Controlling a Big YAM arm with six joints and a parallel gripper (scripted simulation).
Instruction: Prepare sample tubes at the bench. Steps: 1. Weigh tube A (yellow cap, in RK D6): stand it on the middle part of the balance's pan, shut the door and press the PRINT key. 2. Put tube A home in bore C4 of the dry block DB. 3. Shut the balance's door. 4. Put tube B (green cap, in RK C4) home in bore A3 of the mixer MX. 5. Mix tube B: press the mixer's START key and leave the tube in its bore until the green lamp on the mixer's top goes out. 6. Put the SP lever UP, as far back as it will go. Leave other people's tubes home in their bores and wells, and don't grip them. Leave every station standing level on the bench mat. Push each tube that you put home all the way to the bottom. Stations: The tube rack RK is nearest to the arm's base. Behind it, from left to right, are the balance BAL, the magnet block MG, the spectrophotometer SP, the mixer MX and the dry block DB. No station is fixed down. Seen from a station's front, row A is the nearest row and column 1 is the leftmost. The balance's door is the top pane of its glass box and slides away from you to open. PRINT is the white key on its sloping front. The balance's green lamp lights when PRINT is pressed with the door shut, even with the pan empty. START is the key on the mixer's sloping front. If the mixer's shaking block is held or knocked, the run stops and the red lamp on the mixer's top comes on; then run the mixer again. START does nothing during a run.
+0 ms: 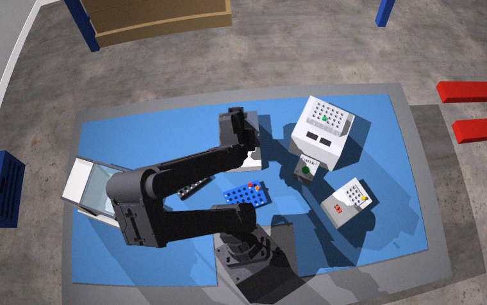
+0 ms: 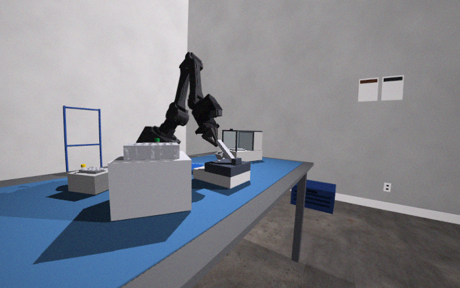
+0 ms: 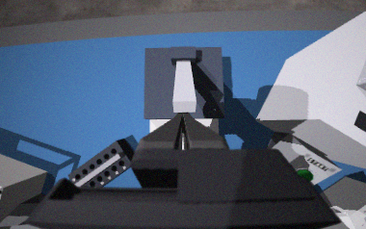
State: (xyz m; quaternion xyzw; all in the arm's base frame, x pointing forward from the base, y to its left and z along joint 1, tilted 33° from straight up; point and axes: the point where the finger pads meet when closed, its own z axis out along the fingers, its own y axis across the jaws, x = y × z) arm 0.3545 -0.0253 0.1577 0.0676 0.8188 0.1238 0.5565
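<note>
Now: hand 50 mm short of the spectrophotometer lever and 20 mm above it. Round my hand: magnet block 170 mm to the left, 130 mm below, 110 mm behind; blue rack 170 mm behind, 130 mm below, 20 mm to the right; green start key 220 mm to the right, 100 mm behind, 80 mm below.
</note>
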